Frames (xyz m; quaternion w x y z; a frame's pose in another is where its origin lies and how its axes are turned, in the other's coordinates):
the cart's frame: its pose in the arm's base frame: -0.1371 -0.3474 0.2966 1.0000 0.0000 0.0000 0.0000
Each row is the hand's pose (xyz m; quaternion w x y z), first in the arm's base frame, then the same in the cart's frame.
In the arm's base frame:
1: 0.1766 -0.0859 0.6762 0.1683 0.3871 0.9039 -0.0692
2: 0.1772 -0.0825 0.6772 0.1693 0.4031 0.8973 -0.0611
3: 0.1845 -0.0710 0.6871 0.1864 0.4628 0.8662 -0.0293
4: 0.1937 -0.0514 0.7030 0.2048 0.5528 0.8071 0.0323
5: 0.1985 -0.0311 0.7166 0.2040 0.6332 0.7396 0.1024
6: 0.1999 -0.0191 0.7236 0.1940 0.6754 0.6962 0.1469
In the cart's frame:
1: 0.3137 0.2615 0.3796 0.1683 0.3871 0.9039 -0.0692
2: 0.3143 0.2649 0.3806 0.1693 0.4031 0.8973 -0.0611
3: 0.3216 0.2764 0.3905 0.1864 0.4628 0.8662 -0.0293
4: 0.3308 0.2960 0.4064 0.2048 0.5528 0.8071 0.0323
5: 0.3356 0.3163 0.4200 0.2040 0.6332 0.7396 0.1024
6: 0.3370 0.3283 0.4270 0.1940 0.6754 0.6962 0.1469

